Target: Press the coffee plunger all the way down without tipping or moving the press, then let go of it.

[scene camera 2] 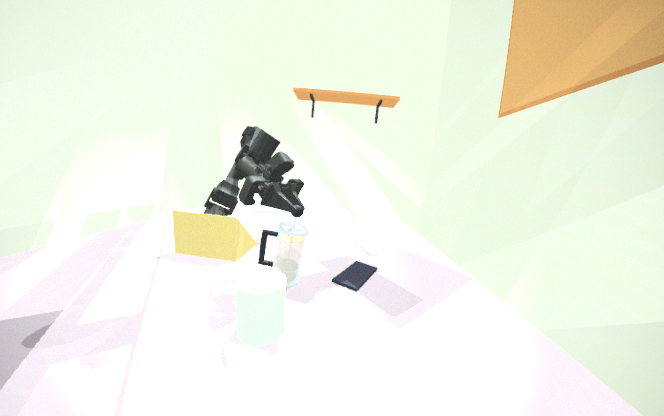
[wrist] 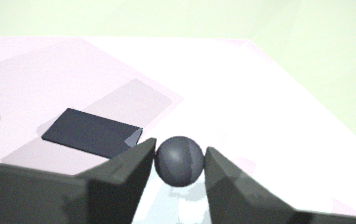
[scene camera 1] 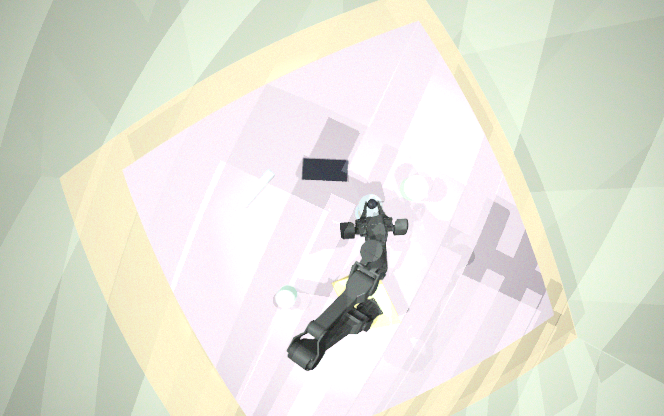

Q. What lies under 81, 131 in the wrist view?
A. A dark flat slab.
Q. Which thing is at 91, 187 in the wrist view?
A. My gripper.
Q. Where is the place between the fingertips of my gripper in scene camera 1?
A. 371, 201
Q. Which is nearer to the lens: the coffee press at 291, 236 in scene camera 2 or the dark flat slab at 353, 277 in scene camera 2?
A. The coffee press.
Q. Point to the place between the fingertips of my gripper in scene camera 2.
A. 299, 210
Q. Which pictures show the dark flat slab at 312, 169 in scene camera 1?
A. Scene camera 2, the wrist view and scene camera 1: all of them.
